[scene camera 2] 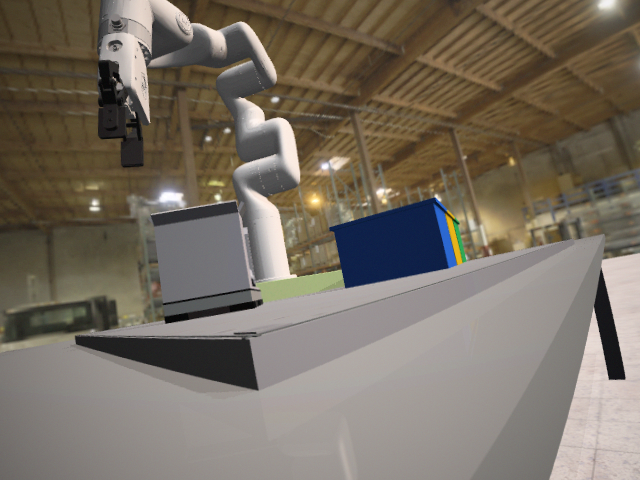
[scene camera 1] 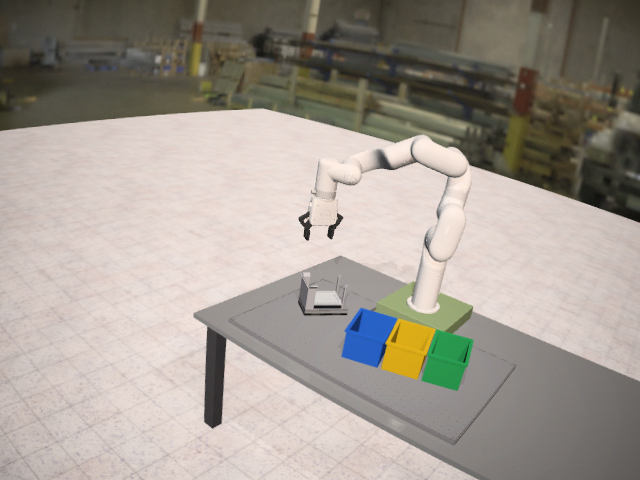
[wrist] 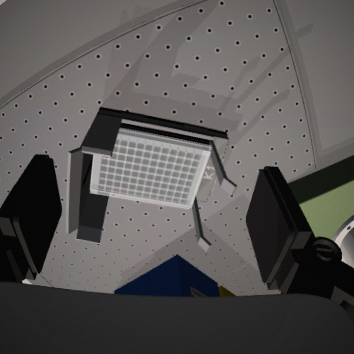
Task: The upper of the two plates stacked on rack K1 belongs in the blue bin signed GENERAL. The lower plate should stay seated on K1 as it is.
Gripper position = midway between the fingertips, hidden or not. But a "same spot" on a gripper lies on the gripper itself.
My gripper shows in scene camera 2, in scene camera 1 and in the wrist view point(154, 188). One and the same spot on my gripper: point(scene camera 2: 112, 124) is point(scene camera 1: 304, 236).
